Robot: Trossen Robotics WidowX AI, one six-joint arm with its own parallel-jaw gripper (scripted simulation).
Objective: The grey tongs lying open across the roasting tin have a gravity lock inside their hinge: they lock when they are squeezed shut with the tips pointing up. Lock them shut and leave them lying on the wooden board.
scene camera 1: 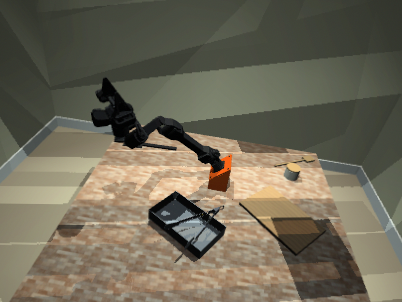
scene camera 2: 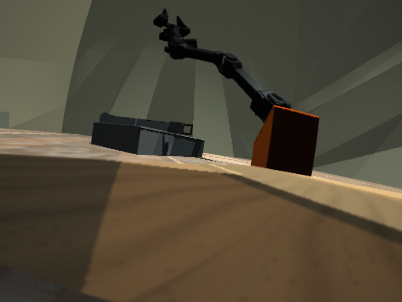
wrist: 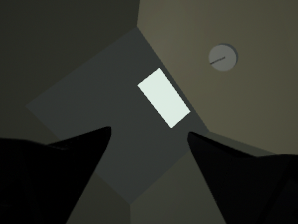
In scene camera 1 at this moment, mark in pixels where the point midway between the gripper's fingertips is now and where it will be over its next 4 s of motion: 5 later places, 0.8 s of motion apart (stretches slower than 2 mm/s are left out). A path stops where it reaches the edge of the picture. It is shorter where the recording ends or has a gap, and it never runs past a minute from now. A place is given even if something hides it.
My gripper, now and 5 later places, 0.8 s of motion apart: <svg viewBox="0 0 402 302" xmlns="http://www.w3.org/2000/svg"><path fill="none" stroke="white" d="M110 84L131 176L205 225L203 211L202 217L201 223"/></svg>
